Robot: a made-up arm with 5 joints.
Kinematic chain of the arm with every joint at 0, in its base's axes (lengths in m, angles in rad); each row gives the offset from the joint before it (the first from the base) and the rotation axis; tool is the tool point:
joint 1: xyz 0 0 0.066 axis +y
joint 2: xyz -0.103 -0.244 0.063 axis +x
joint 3: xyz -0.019 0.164 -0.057 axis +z
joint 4: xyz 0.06 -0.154 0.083 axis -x
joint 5: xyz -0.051 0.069 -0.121 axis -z
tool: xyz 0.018 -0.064 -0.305
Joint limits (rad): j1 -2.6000..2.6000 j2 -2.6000..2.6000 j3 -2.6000..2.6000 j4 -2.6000..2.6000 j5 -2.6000..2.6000
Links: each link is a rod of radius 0.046 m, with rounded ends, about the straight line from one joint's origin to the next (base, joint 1, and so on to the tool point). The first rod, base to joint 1, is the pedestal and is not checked.
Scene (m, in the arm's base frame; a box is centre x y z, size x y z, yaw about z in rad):
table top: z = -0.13
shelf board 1: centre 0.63 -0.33 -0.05 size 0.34 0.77 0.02 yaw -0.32
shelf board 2: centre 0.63 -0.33 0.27 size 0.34 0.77 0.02 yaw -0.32
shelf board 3: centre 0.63 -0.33 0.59 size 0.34 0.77 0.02 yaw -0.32
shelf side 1: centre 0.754 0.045 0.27 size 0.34 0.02 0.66 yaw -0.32
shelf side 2: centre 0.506 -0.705 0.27 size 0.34 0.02 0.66 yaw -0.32
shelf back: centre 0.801 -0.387 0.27 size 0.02 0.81 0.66 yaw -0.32
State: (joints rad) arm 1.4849 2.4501 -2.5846 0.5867 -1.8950
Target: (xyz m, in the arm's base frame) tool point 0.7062 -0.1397 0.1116
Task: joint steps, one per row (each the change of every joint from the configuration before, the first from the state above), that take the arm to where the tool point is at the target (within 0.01 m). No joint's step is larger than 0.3 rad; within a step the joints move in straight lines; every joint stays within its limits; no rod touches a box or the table.
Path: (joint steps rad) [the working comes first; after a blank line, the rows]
Joints at the target: 2.0223 2.1116 -2.6000 0.6769 -1.9276
Straight joint move there: touches shelf board 2.

1: -0.0459 -0.0079 0.0074 -0.2923 -0.2208
2: -0.0458 -0.0079 0.0074 -0.2922 -0.2207
3: -0.0459 -0.0079 0.0074 -0.2923 -0.2208
4: 0.2323 -0.0611 -0.0004 0.0084 0.2766
5: 0.2322 -0.0611 -0.0005 0.0084 0.2765
6: 0.0526 -0.0481 -0.0091 0.2375 0.0191
7: 0.0526 -0.0482 -0.0092 0.2376 0.0192
8: 0.0527 -0.0482 -0.0092 0.2375 0.0191
9: 0.0526 -0.0481 -0.0092 0.2376 0.0192

